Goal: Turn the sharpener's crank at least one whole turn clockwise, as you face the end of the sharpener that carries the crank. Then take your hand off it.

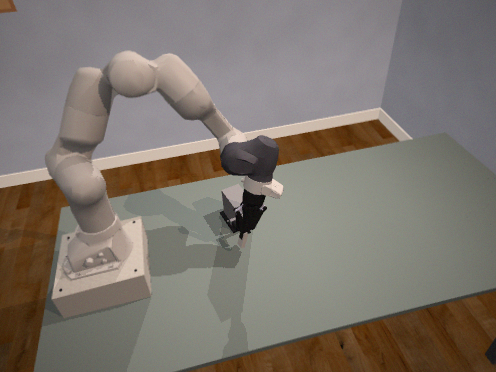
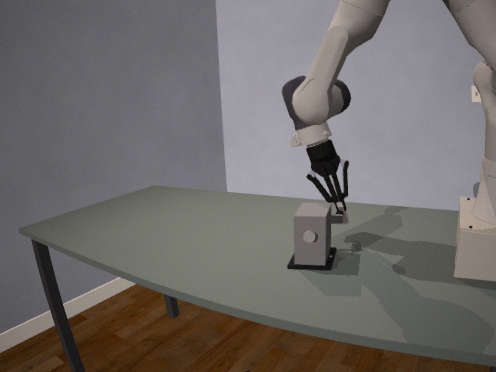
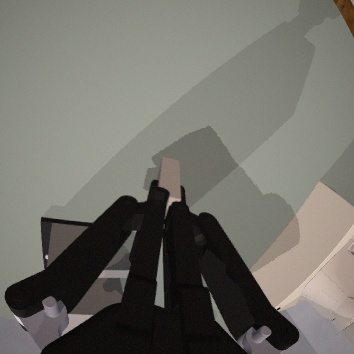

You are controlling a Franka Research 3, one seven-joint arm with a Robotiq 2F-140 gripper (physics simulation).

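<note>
The grey box-shaped sharpener (image 1: 231, 196) (image 2: 304, 220) (image 3: 90, 296) stands upright on a thin black base (image 2: 296, 266). Its crank arm, a short grey bar (image 2: 337, 219) (image 3: 114, 274), points sideways from the top of the crank end, towards the robot's base. The dark crank handle is mostly hidden by the fingers. My gripper (image 1: 243, 239) (image 2: 343, 212) (image 3: 166, 171) points down beside the sharpener, at the outer end of the crank arm. Its pale fingertips are pressed together, with no thing seen between them. Whether they touch the handle cannot be told.
The robot's pale base block (image 1: 102, 295) (image 2: 475, 255) (image 3: 305, 225) stands on the green-grey table (image 1: 350, 250) (image 2: 200, 250), on the crank arm's side of the sharpener. The arm arches above the table. Shadows of arm and gripper lie around the sharpener.
</note>
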